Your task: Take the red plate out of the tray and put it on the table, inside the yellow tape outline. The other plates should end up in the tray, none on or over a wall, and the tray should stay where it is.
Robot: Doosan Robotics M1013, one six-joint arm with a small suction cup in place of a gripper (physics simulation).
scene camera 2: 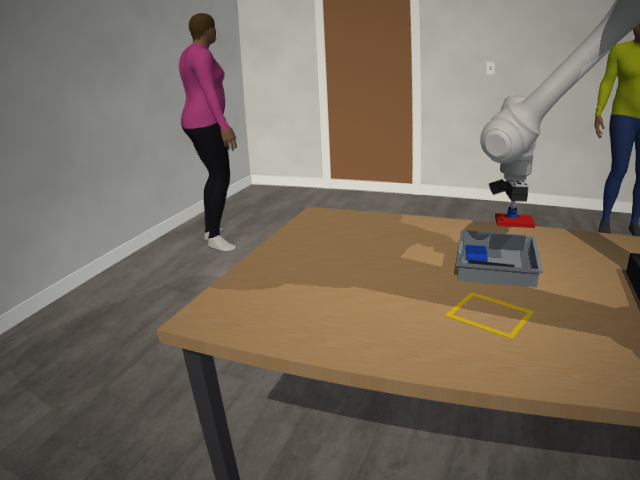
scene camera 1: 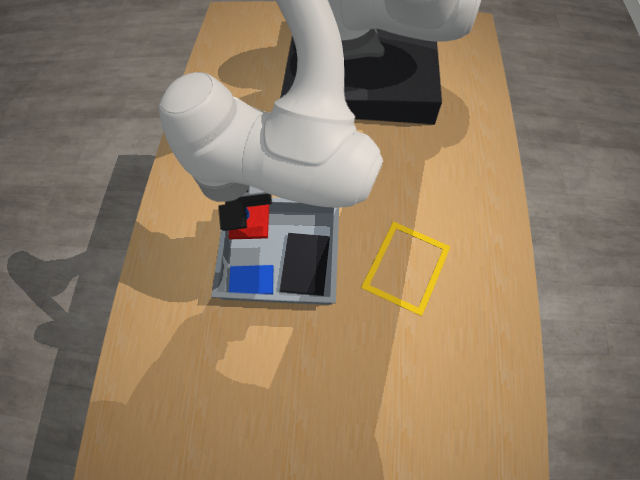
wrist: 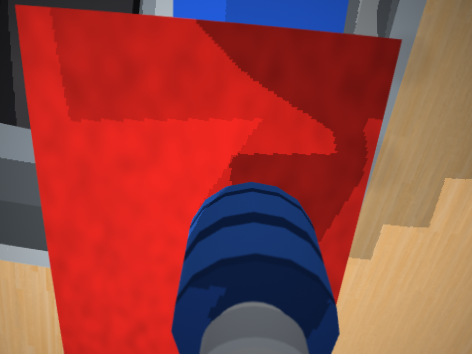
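Where they show: end effector, tool point: [scene camera 2: 511, 220] [wrist: 248, 220]; arm's base, origin of the base link: [scene camera 1: 345, 38].
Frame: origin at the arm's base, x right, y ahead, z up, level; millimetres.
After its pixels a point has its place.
Note:
The red plate [scene camera 1: 257, 223] {z 52, x 248, y 552 mm} [scene camera 2: 523, 221] {z 52, x 242, y 503 mm} [wrist: 125, 200] {z 52, x 247, y 540 mm} hangs level on my suction cup [scene camera 2: 512, 212] [wrist: 255, 240], above the tray's rim. In scene camera 1 it shows over the tray's back left part, and the cup is mostly hidden by the wrist camera. The grey tray [scene camera 1: 333, 258] {z -22, x 111, y 612 mm} [scene camera 2: 496, 275] {z -48, x 108, y 595 mm} stands on the table. Inside it the blue plate [scene camera 1: 251, 279] {z -59, x 284, y 624 mm} [scene camera 2: 476, 253] {z -59, x 271, y 625 mm} [wrist: 280, 12] {z -59, x 294, y 600 mm} lies at the front left and the black plate [scene camera 1: 303, 263] {z -59, x 173, y 601 mm} [scene camera 2: 491, 264] {z -60, x 201, y 592 mm} at the right. The yellow tape outline [scene camera 1: 433, 279] {z -71, x -94, y 667 mm} [scene camera 2: 522, 325] {z -72, x -94, y 565 mm} is on the table, to the right of the tray in scene camera 1.
The wooden table [scene camera 1: 465, 387] {z -72, x -114, y 893 mm} [scene camera 2: 361, 320] {z -72, x -84, y 928 mm} carries the robot's black base [scene camera 1: 392, 111] {z -34, x -82, y 244 mm} at the back in scene camera 1. Two people, one in pink [scene camera 2: 199, 87] and one in yellow-green [scene camera 2: 626, 77], stand on the floor beyond the table in scene camera 2.

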